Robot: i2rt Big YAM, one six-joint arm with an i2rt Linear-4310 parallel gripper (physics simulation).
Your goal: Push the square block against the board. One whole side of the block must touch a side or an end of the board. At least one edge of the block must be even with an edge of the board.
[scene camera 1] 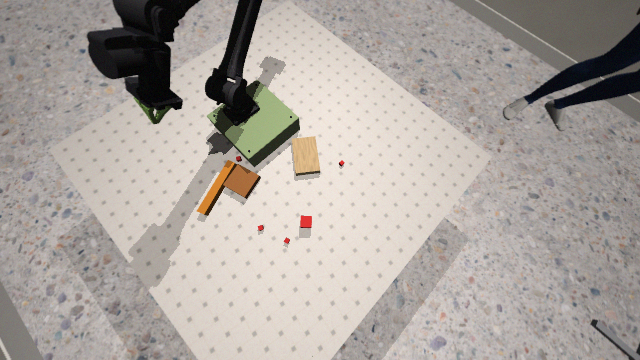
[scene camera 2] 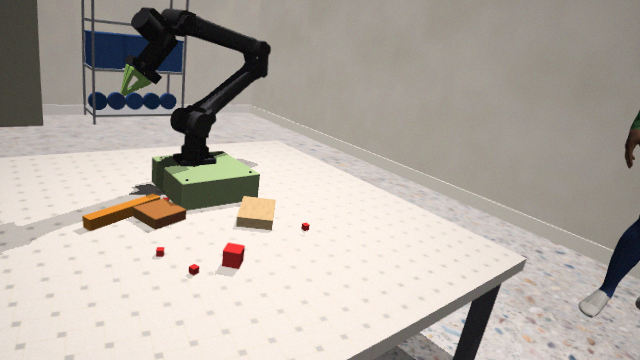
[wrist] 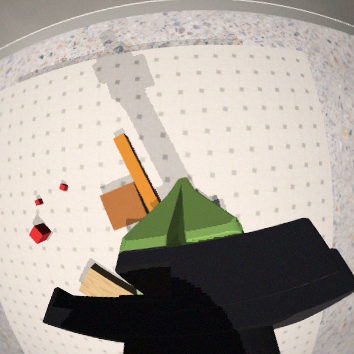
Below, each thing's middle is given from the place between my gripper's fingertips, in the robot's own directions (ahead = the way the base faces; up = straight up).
Right now the orange board (scene camera 2: 99,219) is 29 cm below my hand, 11 cm ahead of it and 2 cm to the right of it. Round my hand: brown square block (scene camera 2: 160,213): 29 cm below, 15 cm ahead, 6 cm to the left; light wooden block (scene camera 2: 258,213): 32 cm to the left, 29 cm below, 23 cm ahead.
